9 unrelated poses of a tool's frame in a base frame.
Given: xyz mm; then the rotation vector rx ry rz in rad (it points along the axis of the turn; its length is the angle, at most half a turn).
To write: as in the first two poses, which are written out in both.
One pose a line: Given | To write
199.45 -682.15 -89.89 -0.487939 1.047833 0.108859 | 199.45 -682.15 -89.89 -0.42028 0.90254 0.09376 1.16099
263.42 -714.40 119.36 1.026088 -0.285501 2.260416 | 263.42 -714.40 119.36 0.41064 -0.11426 0.90461 2.49877
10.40 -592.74 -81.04 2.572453 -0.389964 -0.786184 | 10.40 -592.74 -81.04 0.94644 -0.14347 -0.28925 2.71803
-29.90 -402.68 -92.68 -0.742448 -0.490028 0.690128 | -29.90 -402.68 -92.68 -0.65943 -0.43524 0.61296 1.12589
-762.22 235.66 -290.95 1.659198 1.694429 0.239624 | -762.22 235.66 -290.95 0.69610 0.71088 0.10053 2.38358
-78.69 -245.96 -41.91 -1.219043 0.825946 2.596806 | -78.69 -245.96 -41.91 -0.40836 0.27668 0.86988 2.98524
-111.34 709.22 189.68 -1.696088 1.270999 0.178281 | -111.34 709.22 189.68 -0.79743 0.59757 0.08382 2.12695
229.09 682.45 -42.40 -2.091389 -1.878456 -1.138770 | 229.09 682.45 -42.40 -0.68954 -0.61933 -0.37546 3.03304
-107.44 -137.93 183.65 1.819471 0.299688 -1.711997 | -107.44 -137.93 183.65 0.72311 0.11910 -0.68039 2.51619
